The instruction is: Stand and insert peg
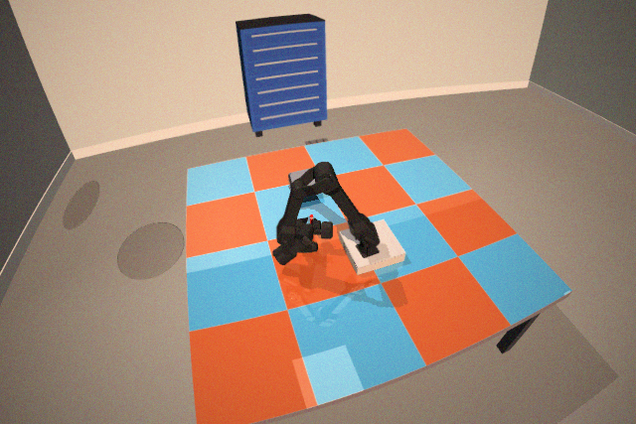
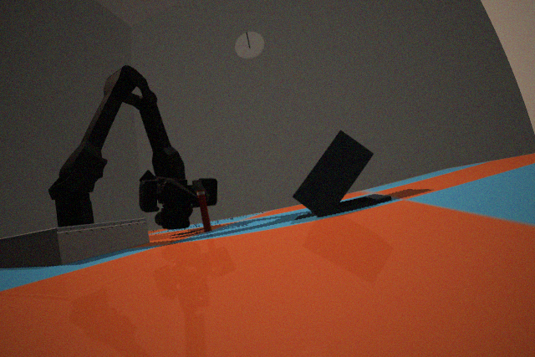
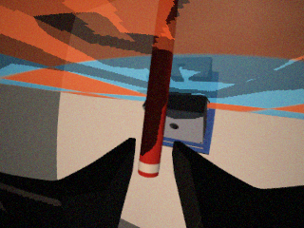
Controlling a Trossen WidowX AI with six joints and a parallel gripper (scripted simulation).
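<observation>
Now: gripper tip right at the red peg. The rest, counted from my gripper tip: sloped panel (240 mm ahead, 60 mm to the right, 10 mm below); flat panel foot (260 mm ahead, 60 mm to the right, 60 mm below).
</observation>
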